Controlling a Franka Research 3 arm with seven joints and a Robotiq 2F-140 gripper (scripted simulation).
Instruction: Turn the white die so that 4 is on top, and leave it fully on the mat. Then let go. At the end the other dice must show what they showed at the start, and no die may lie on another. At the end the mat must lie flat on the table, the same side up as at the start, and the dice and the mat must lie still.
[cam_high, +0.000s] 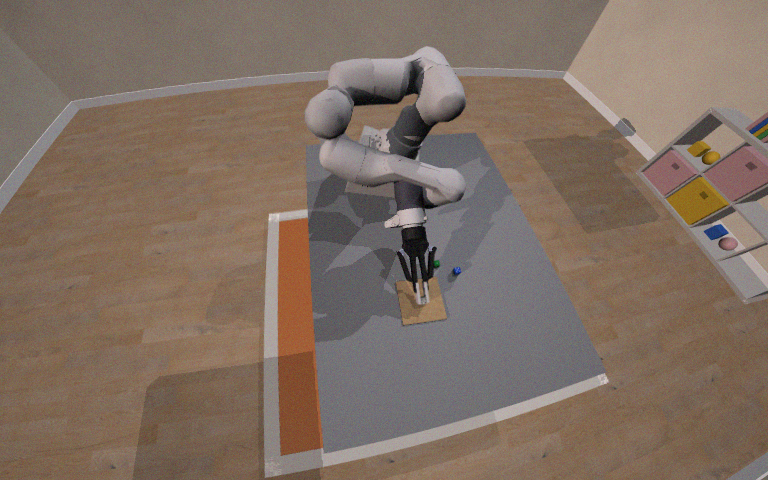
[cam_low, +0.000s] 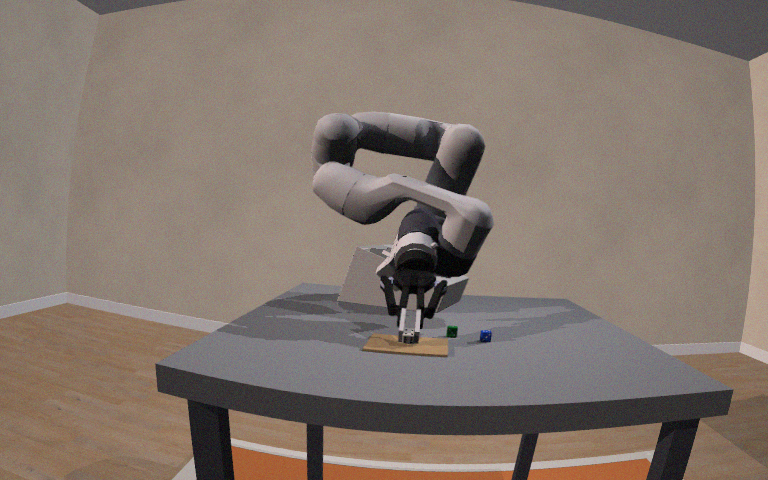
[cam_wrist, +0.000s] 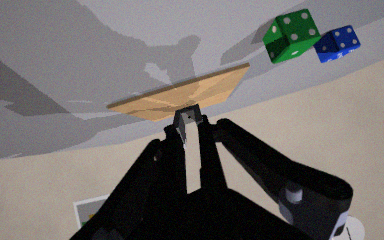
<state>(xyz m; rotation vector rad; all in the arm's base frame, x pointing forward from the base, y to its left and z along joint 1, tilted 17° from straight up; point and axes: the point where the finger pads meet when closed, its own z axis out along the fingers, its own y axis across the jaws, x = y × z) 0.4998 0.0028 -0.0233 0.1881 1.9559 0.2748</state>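
The tan mat is 3 cm below my hand and 2 cm ahead of it. Also, from my hand: green die: 9 cm behind, 8 cm to the left, 2 cm below; then white die: 2 cm below, 2 cm ahead; then blue die: 15 cm to the left, 6 cm behind, 2 cm below.
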